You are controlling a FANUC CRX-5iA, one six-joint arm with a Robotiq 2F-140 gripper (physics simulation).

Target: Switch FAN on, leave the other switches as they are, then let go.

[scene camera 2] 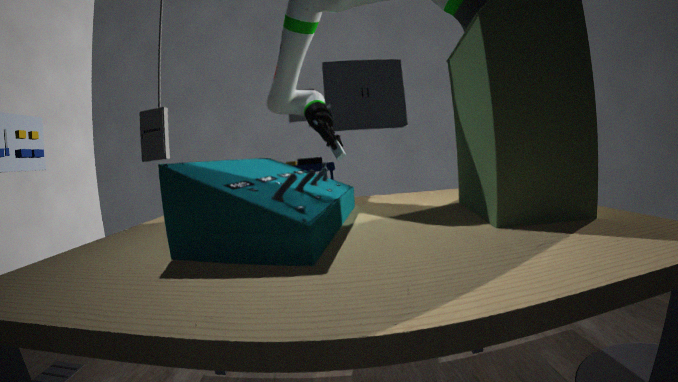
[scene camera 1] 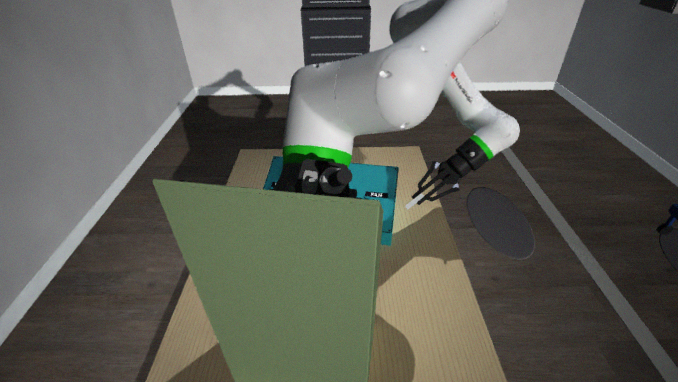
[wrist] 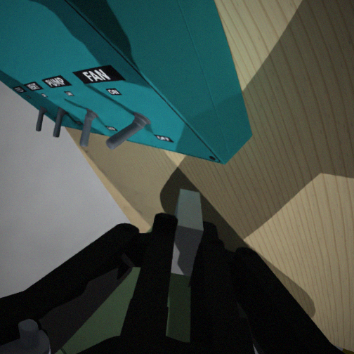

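The teal console [scene camera 1: 381,175] [scene camera 2: 240,240] [wrist: 200,75] carries a row of several grey toggle levers. The FAN lever [wrist: 127,132] is at the row's end, below the FAN label [wrist: 98,75] [scene camera 1: 376,194], between its ON and OFF marks. It appears to lean to the OFF side, much like its neighbours. The PUMP lever [wrist: 87,129] is beside it. In scene camera 1 the levers are hidden behind the green block. My gripper [scene camera 1: 414,201] [scene camera 2: 339,150] [wrist: 185,208] is shut and empty, off the console's FAN-end side, above the table and apart from the levers.
A tall green block [scene camera 1: 300,280] [scene camera 2: 545,125] stands on the wooden table [scene camera 1: 425,300] [scene camera 2: 250,305] in front of the console's sloped side. A grey pendant box [scene camera 2: 154,134] hangs behind the console. The arm reaches over from above the block.
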